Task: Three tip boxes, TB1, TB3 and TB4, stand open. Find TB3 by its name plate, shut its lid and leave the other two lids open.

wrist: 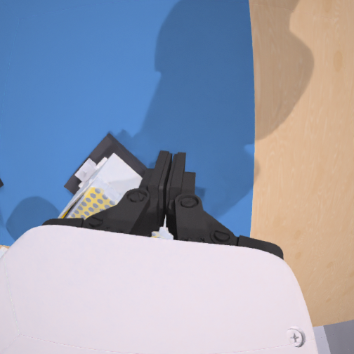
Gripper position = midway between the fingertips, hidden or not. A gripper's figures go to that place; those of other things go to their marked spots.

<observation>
My gripper (pixel 172 170) is 14 cm from the lens. A clear lid (pixel 98 195) is 17 cm from the lens. A blue mat (pixel 182 83): 20 cm from the lens. The marked spots on the clear lid and the blue mat are 12 cm apart.
</observation>
